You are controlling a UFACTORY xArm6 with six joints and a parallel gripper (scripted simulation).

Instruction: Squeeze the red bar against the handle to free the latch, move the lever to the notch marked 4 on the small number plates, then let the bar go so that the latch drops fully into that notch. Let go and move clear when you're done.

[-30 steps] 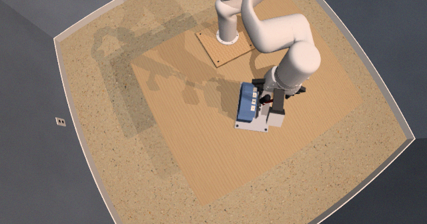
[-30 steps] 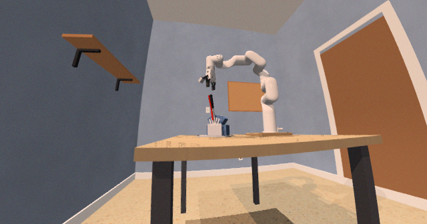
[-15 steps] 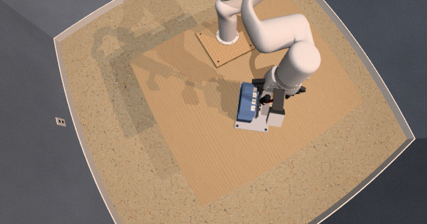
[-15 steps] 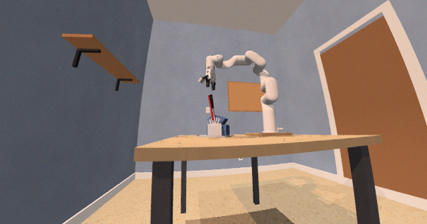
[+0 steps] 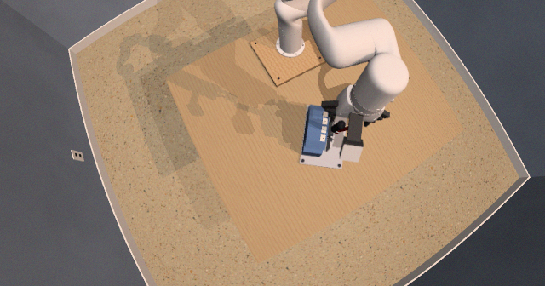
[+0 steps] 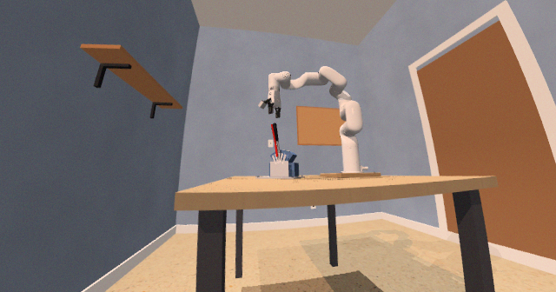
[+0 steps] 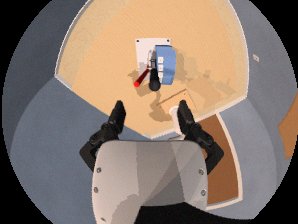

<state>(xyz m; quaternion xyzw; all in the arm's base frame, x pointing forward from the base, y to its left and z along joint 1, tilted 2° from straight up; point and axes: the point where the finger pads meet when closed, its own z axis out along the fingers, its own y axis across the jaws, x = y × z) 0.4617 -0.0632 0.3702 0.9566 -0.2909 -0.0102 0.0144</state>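
Right now the red bar is 20 cm below my hand and 2 cm to the left of it.
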